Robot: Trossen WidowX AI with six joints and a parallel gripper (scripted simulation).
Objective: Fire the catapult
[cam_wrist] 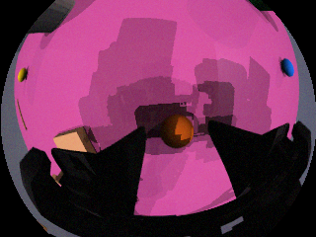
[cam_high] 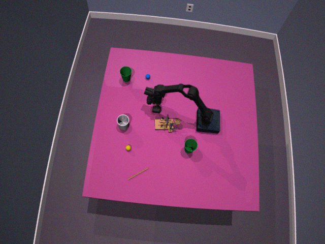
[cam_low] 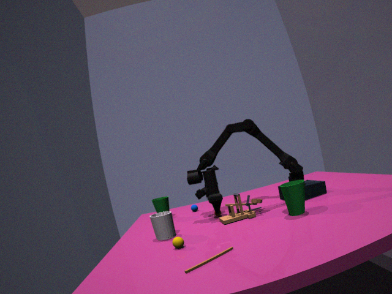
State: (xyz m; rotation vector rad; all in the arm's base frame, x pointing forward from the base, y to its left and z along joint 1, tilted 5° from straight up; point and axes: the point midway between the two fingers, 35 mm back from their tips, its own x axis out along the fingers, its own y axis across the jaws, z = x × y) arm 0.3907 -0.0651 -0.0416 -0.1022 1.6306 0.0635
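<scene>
Now: gripper tip 12 cm past the wooden catapult, 15 cm to the right of it and 4 cm below it. The rest, counted from my gripper tip: orange ball right at my gripper tip; then blue ball 13 cm ahead, 25 cm to the right; then white mug 22 cm ahead, 21 cm to the left, 1 cm above.
</scene>
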